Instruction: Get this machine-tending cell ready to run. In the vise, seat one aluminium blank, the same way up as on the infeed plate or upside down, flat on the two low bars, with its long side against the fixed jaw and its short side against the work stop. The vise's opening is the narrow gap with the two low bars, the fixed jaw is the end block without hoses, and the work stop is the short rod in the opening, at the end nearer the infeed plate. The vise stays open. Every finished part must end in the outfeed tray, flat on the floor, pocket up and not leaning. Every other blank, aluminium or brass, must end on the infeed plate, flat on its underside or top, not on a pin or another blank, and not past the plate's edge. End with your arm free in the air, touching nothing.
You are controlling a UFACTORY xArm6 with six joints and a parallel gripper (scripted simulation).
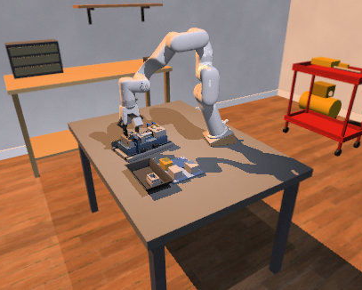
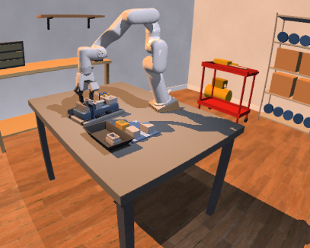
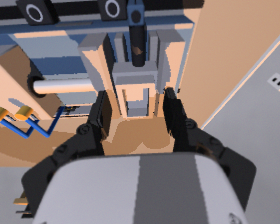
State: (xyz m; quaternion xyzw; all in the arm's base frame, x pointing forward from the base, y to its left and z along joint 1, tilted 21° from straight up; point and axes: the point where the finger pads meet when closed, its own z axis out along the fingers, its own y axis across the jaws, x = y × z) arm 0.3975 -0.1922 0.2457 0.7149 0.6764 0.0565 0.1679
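Right now the work stop rod is 50 mm to the left of my hand, 30 mm below it and 10 mm ahead of it. The rest, counted from my hand: brass blank: 260 mm to the left, 100 mm below, 10 mm behind; then vise: 80 mm below, 70 mm behind, 10 mm to the left; then white cylinder rod: 90 mm behind, 40 mm below, 10 mm to the left.
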